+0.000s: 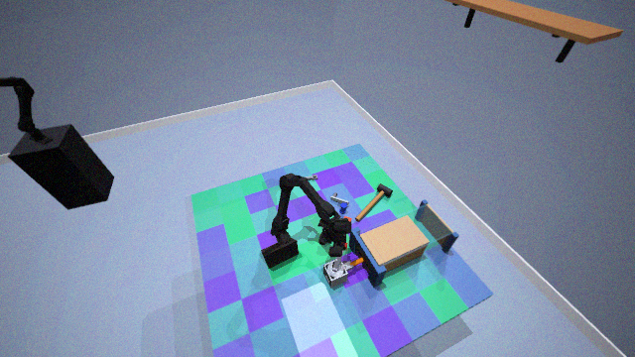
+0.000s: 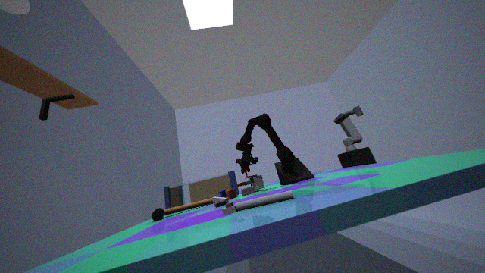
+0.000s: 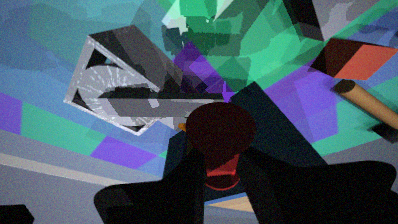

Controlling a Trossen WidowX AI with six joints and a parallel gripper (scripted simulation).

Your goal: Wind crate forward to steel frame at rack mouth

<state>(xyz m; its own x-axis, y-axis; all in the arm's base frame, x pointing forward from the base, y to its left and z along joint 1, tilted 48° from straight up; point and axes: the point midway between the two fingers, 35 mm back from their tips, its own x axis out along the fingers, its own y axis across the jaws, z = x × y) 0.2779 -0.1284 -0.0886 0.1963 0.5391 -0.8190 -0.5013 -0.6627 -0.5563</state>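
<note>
Right now my gripper tip is 4 cm past the red-knobbed crank handle, 2 cm to the left of it and 3 cm above it. The rest, counted from my gripper tip: blue steel frame (8 cm ahead, 5 cm to the right, 3 cm below); then dark red knob (1 cm behind, 1 cm to the left); then grey hand winch (9 cm behind, 8 cm to the right, 10 cm below).
</note>
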